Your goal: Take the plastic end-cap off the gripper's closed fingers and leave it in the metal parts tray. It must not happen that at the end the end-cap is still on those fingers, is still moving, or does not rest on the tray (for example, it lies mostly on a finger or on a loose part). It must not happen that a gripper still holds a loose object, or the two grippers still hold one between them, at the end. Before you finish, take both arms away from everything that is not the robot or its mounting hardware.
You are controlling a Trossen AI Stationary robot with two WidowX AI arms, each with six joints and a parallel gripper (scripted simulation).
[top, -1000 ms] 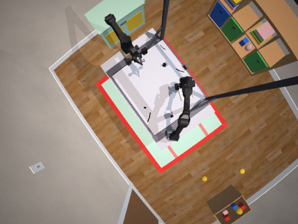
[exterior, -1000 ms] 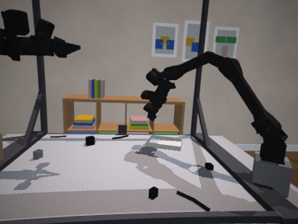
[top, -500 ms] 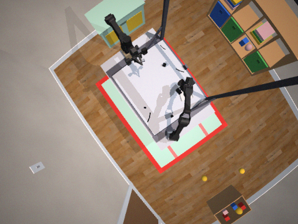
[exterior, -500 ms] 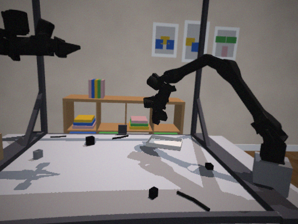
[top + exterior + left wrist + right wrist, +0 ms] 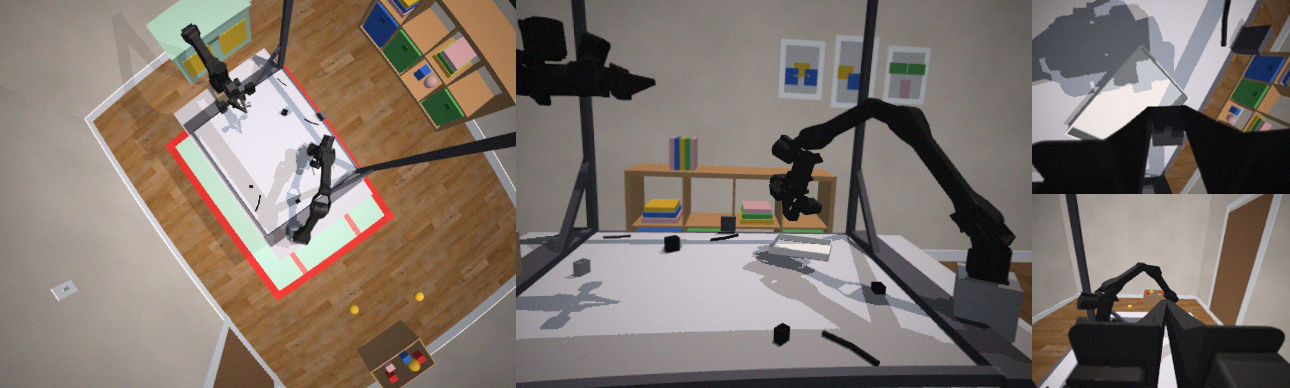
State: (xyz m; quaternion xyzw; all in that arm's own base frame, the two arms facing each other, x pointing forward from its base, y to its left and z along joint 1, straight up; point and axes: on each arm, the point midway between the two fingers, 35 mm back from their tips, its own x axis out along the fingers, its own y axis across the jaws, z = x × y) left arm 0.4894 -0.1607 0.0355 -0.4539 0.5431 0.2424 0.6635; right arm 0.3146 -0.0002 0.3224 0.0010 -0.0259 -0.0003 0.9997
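Now: left hand 20 mm past the black end-cap, 10 mm to the right of it and 30 mm above it.
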